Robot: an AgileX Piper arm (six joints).
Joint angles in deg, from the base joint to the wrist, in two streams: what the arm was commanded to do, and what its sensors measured. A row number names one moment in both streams.
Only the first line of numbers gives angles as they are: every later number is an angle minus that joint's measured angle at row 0.
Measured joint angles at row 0:
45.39, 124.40, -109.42, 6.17, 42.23, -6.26
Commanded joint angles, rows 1 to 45:
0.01, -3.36, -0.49, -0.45, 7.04, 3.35
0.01, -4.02, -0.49, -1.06, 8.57, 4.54
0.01, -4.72, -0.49, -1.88, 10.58, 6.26
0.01, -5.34, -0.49, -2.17, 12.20, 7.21
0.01, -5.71, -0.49, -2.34, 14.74, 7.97
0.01, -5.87, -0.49, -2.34, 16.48, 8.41
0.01, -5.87, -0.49, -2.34, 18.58, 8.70
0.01, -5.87, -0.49, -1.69, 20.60, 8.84
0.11, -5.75, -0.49, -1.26, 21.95, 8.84
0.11, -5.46, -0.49, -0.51, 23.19, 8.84
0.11, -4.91, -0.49, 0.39, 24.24, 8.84
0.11, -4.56, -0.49, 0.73, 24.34, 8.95
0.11, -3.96, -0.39, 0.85, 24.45, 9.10
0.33, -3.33, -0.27, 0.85, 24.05, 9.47
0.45, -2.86, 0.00, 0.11, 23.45, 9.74
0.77, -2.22, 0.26, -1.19, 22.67, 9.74
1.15, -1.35, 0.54, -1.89, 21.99, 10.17
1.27, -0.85, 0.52, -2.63, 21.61, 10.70
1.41, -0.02, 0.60, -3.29, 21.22, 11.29
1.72, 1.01, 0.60, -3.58, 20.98, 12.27
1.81, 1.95, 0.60, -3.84, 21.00, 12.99
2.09, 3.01, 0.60, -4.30, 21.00, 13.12
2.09, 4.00, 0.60, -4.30, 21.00, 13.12
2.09, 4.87, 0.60, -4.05, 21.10, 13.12
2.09, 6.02, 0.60, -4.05, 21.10, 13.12
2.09, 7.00, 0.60, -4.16, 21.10, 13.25
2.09, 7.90, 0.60, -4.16, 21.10, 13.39
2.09, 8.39, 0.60, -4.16, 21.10, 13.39
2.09, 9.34, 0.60, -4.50, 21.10, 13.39
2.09, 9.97, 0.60, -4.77, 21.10, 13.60
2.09, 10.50, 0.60, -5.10, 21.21, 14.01
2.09, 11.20, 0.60, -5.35, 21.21, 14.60
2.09, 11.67, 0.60, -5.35, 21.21, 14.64
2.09, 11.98, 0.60, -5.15, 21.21, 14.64
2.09, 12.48, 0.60, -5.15, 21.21, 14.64
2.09, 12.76, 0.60, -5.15, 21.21, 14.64
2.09, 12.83, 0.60, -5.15, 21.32, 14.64
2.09, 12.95, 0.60, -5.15, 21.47, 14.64
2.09, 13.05, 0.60, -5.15, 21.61, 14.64
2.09, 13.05, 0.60, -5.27, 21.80, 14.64
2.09, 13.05, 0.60, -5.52, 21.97, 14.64
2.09, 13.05, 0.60, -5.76, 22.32, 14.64
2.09, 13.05, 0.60, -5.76, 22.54, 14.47
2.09, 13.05, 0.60, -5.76, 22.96, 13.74
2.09, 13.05, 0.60, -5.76, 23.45, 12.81
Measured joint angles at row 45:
2.05, 12.62, 0.22, -5.35, 22.16, 14.28
